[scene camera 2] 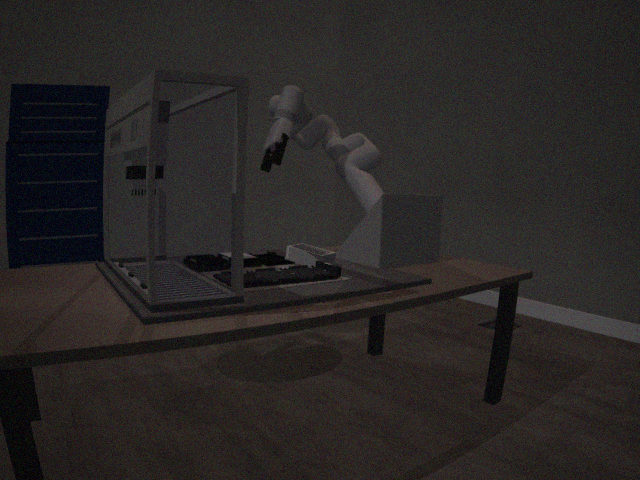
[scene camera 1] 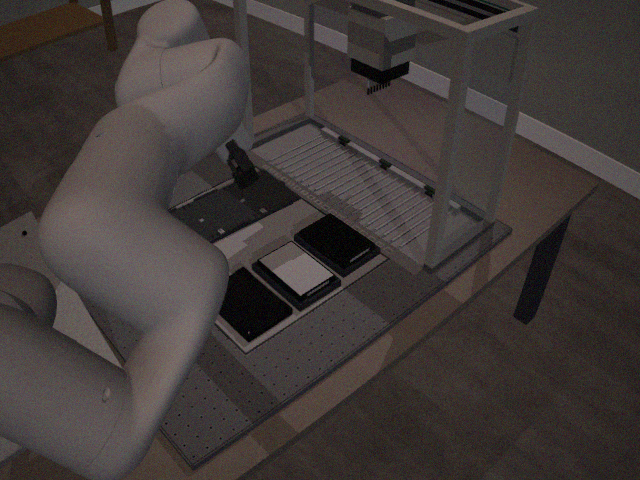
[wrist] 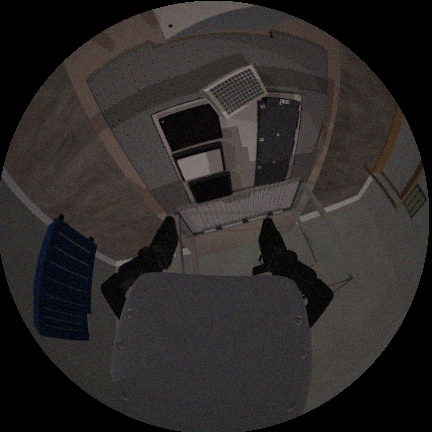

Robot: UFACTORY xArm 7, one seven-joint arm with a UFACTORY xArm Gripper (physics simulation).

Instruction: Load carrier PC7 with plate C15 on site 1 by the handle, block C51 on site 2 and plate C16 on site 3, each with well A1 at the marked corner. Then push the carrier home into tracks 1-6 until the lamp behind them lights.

The gripper (scene camera 1: 234, 163) is open, holding nothing. A dark carrier (scene camera 1: 214, 215) rests on a perforated base (wrist: 146, 79).
The dark carrier also shows in scene camera 2 (scene camera 2: 323, 271) and in the wrist view (wrist: 277, 118). The gripper also shows in the wrist view (wrist: 218, 228).
